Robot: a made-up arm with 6 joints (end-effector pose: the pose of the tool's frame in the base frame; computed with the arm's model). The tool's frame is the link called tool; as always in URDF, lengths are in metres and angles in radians.
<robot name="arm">
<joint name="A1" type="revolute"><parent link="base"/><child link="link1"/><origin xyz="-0.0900 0.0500 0.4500" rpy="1.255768 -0.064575 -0.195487"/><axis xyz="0 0 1"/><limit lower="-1.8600" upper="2.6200" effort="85" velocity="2.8"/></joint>
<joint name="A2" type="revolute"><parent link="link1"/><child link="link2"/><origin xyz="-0.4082 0.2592 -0.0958" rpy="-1.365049 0.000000 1.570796"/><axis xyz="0 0 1"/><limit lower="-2.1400" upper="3.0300" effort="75" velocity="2.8"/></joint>
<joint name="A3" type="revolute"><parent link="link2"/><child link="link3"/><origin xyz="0.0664 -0.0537 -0.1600" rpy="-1.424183 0.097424 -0.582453"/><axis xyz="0 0 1"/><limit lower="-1.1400" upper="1.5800" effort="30" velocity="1.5"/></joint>
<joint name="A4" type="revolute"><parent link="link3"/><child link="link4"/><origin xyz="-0.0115 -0.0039 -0.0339" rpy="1.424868 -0.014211 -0.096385"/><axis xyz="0 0 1"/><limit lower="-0.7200" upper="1.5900" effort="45" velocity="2.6"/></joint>
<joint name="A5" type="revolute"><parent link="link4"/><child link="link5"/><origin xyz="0.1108 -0.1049 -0.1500" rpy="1.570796 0.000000 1.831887"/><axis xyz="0 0 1"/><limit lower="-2.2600" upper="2.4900" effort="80" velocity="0.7"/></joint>
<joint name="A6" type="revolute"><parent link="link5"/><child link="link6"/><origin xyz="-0.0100 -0.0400 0.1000"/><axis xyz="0 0 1"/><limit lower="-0.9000" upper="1.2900" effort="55" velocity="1.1"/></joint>
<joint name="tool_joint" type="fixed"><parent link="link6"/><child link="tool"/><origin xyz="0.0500 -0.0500 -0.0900" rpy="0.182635 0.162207 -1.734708"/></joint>
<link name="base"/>
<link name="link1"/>
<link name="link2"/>
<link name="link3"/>
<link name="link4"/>
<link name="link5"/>
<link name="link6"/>
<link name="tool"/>
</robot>
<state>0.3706 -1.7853 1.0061 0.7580 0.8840 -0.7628</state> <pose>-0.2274 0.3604 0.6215 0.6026 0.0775 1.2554</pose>
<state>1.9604 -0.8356 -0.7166 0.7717 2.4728 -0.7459</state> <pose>-0.2794 -0.0665 0.1653 -1.2625 -1.7021 1.2451</pose>
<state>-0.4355 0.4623 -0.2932 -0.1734 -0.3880 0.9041</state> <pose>0.0553 0.1754 0.8746 0.0155 0.3384 0.2256</pose>
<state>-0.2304 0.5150 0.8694 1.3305 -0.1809 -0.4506</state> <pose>-0.0021 0.3317 0.5910 -1.7180 0.3247 0.0893</pose>
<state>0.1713 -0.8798 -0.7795 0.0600 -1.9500 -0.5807</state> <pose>-0.3265 -0.0393 0.4764 -1.4428 -0.8065 2.4793</pose>
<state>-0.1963 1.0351 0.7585 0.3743 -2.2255 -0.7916</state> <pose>-0.0276 0.3098 0.8783 -1.0997 -2.0193 -1.8420</pose>
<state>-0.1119 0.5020 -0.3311 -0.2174 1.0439 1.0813</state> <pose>-0.1829 0.2165 0.8733 -0.3906 0.3427 1.8760</pose>
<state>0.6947 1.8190 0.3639 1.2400 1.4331 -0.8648</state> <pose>-0.2576 0.3245 0.4815 -2.5497 0.6298 -1.1982</pose>
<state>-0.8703 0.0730 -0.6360 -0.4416 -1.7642 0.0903</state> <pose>0.0536 -0.0827 0.7373 0.5307 0.4380 -2.3374</pose>
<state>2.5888 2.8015 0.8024 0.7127 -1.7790 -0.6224</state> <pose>-0.1048 0.3361 0.1381 0.0558 0.3280 0.7246</pose>
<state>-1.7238 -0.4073 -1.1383 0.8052 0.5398 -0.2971</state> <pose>0.3100 -0.1364 0.6238 -0.4027 1.0746 -1.1000</pose>
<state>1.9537 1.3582 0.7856 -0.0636 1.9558 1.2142</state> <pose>-0.4307 0.1575 0.1435 -1.3587 1.1325 1.1634</pose>
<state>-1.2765 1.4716 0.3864 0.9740 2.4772 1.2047</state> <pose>0.3073 0.3523 0.5928 -1.2451 -1.2440 -0.3718</pose>
